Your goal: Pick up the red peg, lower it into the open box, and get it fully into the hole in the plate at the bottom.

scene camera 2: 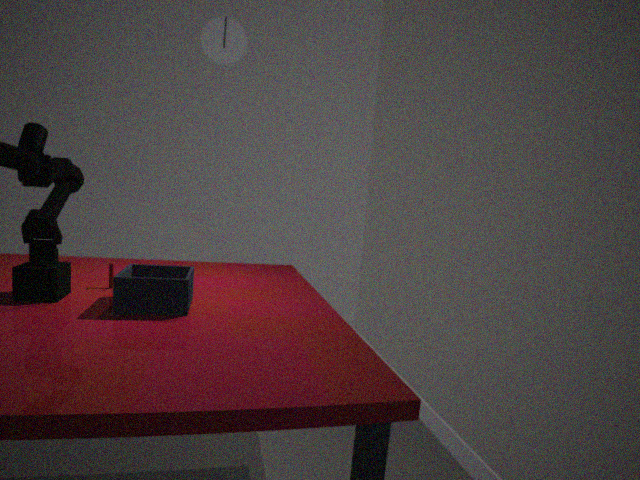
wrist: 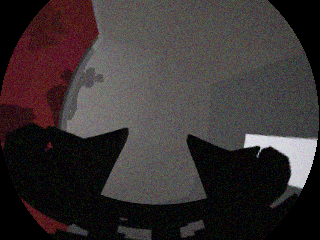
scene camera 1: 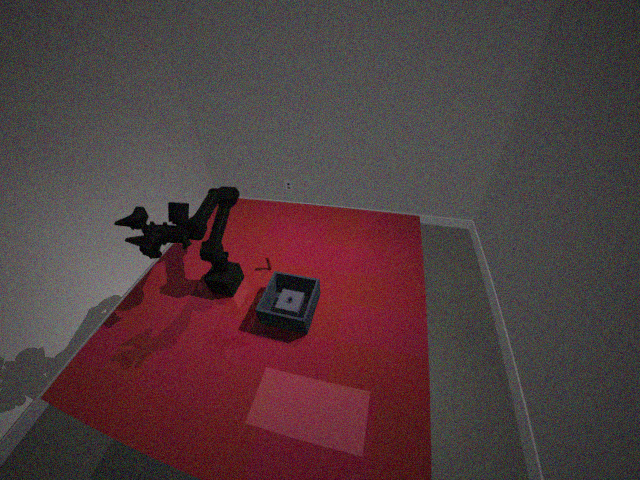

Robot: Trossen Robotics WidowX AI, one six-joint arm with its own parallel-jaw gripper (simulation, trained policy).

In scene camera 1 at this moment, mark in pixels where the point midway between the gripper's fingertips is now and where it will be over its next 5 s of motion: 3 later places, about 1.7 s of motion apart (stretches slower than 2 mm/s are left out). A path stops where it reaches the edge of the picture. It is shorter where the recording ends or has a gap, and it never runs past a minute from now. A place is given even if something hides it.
My gripper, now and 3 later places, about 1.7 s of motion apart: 120,231; 203,300; 259,253; 266,269
